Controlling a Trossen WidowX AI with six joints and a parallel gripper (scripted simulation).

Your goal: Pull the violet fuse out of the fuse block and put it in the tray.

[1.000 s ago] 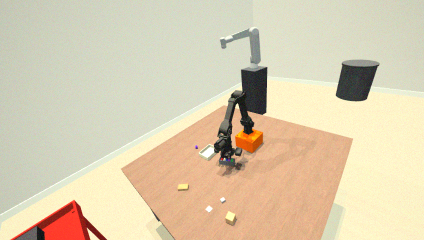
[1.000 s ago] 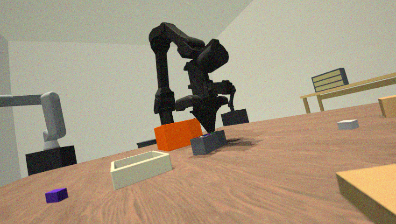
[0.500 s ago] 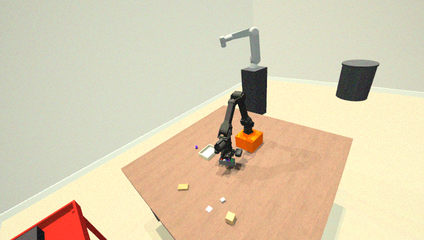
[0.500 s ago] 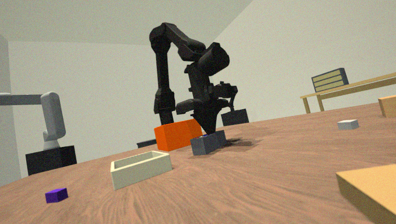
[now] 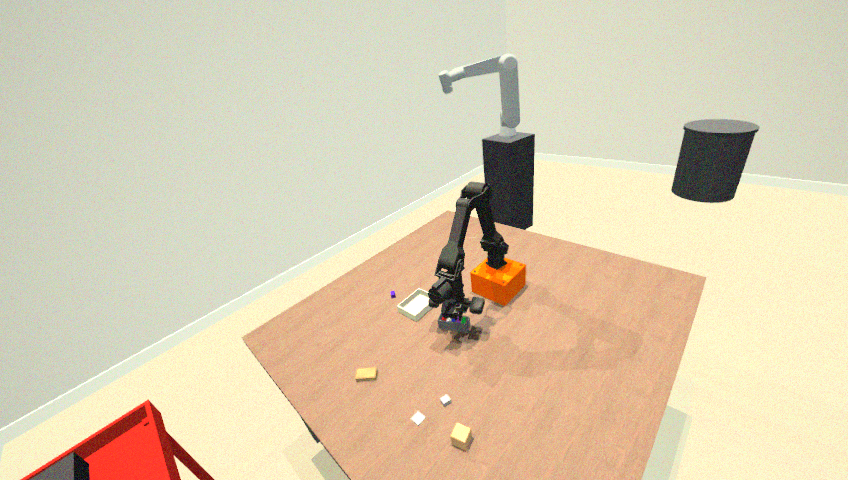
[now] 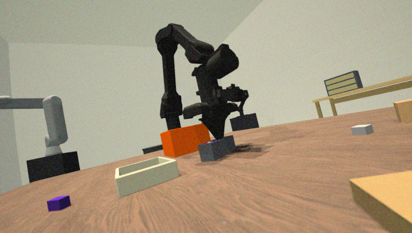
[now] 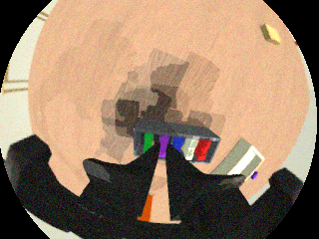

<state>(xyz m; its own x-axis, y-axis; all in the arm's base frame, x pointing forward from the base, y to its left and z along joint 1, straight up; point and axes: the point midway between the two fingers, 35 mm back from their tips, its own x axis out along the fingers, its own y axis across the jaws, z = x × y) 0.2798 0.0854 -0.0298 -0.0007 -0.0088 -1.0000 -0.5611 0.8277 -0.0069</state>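
Now: gripper tip 5 cm short of the cream tray, 20 cm to the left of it and 3 cm above it.
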